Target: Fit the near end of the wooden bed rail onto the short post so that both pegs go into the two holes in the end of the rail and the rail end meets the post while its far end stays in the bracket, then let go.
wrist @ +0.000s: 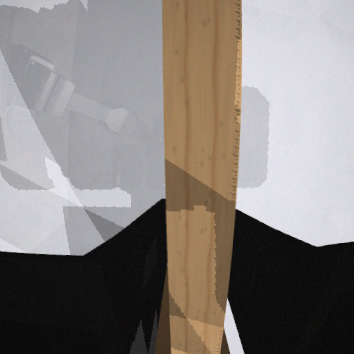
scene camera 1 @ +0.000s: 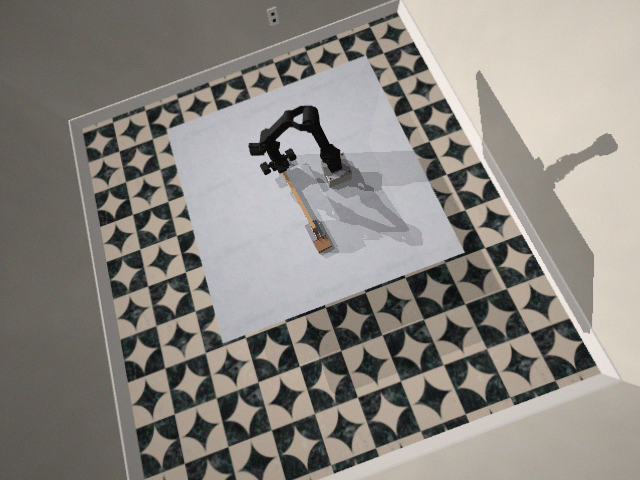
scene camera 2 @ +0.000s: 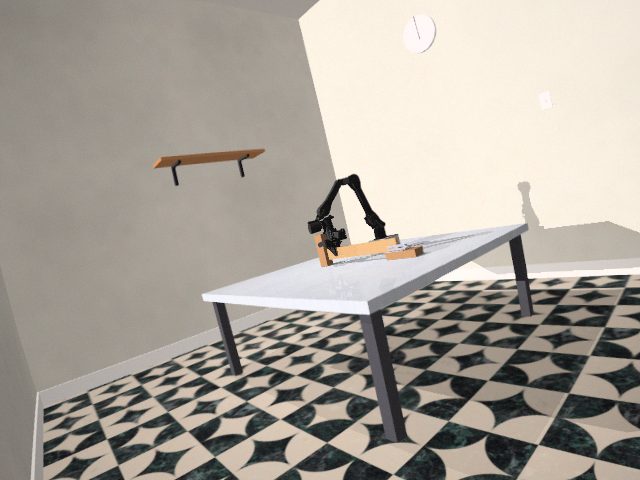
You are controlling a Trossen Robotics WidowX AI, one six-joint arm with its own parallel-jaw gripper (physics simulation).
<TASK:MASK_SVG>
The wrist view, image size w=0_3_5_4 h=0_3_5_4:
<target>gripper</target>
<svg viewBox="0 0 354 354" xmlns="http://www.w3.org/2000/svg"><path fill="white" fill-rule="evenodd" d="M235 208L227 299L244 354L354 354L354 241L315 246L277 230ZM165 198L159 199L114 236L84 255L0 251L0 354L154 354L167 264Z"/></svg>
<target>wooden bed rail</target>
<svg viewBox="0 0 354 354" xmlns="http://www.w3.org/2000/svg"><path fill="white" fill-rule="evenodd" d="M162 0L163 129L171 354L219 354L230 273L238 175L242 66L241 0Z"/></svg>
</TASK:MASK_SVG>
